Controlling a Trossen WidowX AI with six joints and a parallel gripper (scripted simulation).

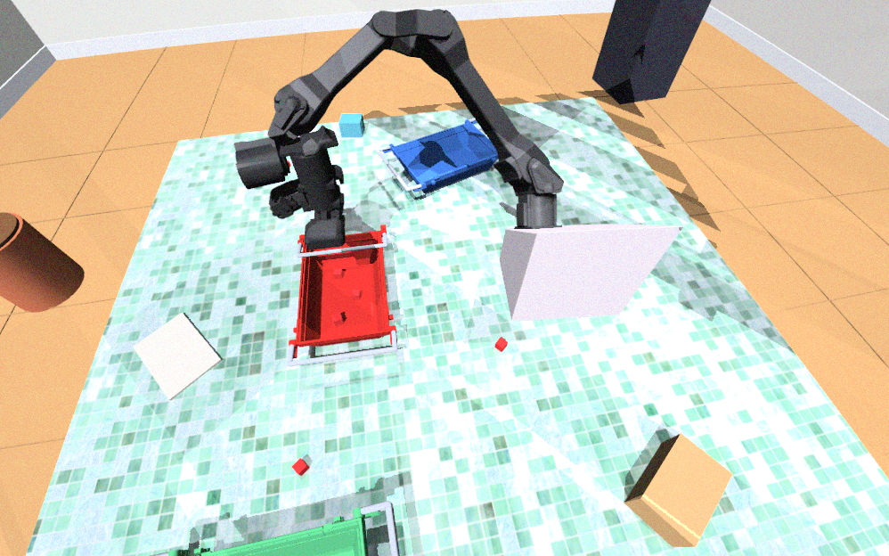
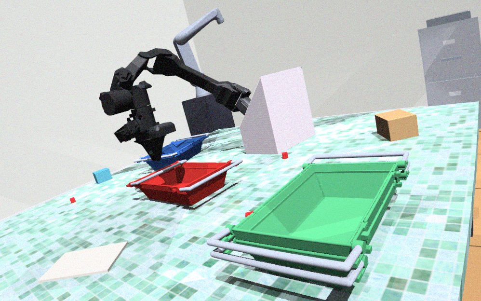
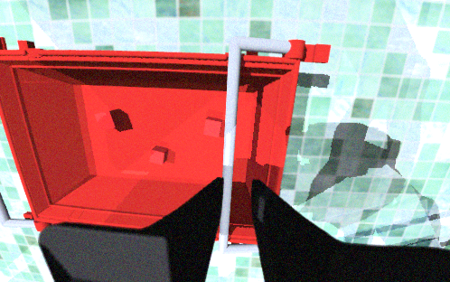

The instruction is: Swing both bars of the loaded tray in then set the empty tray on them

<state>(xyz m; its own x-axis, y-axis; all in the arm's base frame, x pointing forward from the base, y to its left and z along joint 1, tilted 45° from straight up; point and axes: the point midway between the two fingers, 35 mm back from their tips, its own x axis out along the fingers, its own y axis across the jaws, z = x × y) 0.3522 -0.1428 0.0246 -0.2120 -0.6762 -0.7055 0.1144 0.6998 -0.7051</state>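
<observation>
Right now the blue tray is 300 mm behind my gripper tip, 250 mm to the right of it and 50 mm below it. From my gripper tip the other things lie so: tan box 570 mm to the left, 400 mm behind, 70 mm below; flat white plate 330 mm ahead, 110 mm to the left, 90 mm below; cyan cube 500 mm to the right, 90 mm behind, 70 mm below.
</observation>
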